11 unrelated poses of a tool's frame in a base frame.
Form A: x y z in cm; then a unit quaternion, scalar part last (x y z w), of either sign.
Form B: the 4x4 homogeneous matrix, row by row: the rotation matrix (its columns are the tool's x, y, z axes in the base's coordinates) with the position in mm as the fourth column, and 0 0 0 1 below. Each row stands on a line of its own. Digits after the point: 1 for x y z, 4 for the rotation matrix.
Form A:
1: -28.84 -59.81 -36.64 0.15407 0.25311 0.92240 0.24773
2: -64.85 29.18 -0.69 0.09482 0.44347 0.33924 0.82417
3: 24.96 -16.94 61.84 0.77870 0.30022 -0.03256 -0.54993
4: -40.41 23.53 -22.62 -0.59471 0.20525 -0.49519 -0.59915
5: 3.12 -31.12 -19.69 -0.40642 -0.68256 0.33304 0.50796
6: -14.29 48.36 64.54 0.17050 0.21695 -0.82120 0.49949
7: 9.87 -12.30 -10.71 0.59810 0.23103 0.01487 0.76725
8: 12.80 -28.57 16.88 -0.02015 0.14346 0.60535 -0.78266
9: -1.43 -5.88 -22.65 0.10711 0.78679 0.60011 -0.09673
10: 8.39 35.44 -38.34 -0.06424 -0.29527 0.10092 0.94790
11: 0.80 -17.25 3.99 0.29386 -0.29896 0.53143 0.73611
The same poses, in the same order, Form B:
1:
-0.8298 -0.3790 0.4096 -288.4
0.5350 -0.7491 0.3906 -598.1
0.1588 0.5433 0.8244 -366.4
0 0 0 1

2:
0.3765 -0.4751 0.7953 -648.5
0.6433 0.7518 0.1446 291.8
-0.6667 0.4572 0.5887 -6.9
0 0 0 1

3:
0.8176 0.4318 -0.3809 249.6
0.5034 -0.2149 0.8369 -169.4
0.2795 -0.8760 -0.3930 618.4
0 0 0 1

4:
0.4253 -0.8375 0.3430 -404.1
0.3493 -0.1978 -0.9159 235.3
0.8349 0.5094 0.2084 -226.2
0 0 0 1

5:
-0.1536 0.2165 -0.9641 31.2
0.8932 0.4478 -0.0417 -311.2
0.4227 -0.8675 -0.2621 -196.9
0 0 0 1

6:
-0.4429 0.8943 -0.0633 -142.9
-0.7464 -0.4069 -0.5266 483.6
-0.4968 -0.1860 0.8477 645.4
0 0 0 1

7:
0.8928 0.2535 0.3723 98.7
0.2992 0.2841 -0.9109 -123.0
-0.3367 0.9247 0.1778 -107.1
0 0 0 1

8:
0.2259 0.9418 -0.2490 128.0
-0.9534 0.2663 0.1421 -285.7
0.2002 0.2052 0.9580 168.8
0 0 0 1

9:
-0.9583 0.2846 -0.0237 -14.3
0.0524 0.2568 0.9650 -58.8
0.2808 0.9236 -0.2610 -226.5
0 0 0 1

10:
0.8053 -0.1534 -0.5727 83.9
0.2293 0.9714 0.0622 354.4
0.5468 -0.1814 0.8174 -383.4
0 0 0 1

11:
0.2564 -0.9581 -0.1278 8.0
0.6067 0.2625 -0.7504 -172.5
0.7525 0.1149 0.6485 39.9
0 0 0 1

